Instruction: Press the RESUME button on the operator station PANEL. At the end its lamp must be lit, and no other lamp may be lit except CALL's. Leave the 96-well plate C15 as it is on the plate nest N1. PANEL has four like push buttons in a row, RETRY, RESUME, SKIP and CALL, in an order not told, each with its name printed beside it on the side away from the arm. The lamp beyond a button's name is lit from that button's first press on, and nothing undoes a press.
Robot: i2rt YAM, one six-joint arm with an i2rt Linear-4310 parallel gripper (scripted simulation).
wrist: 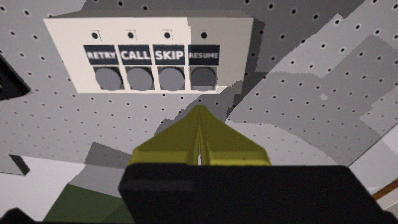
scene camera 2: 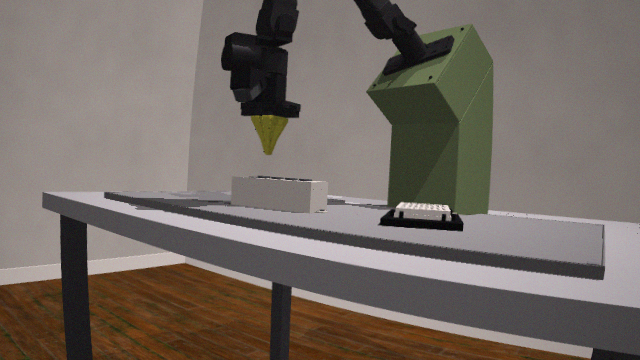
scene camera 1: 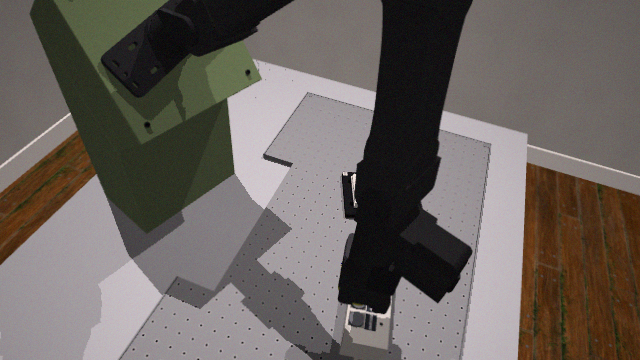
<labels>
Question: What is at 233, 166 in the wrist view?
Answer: The gripper.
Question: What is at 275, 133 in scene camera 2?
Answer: The gripper.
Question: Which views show the gripper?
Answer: The wrist view, scene camera 2 and scene camera 1: all of them.
</labels>
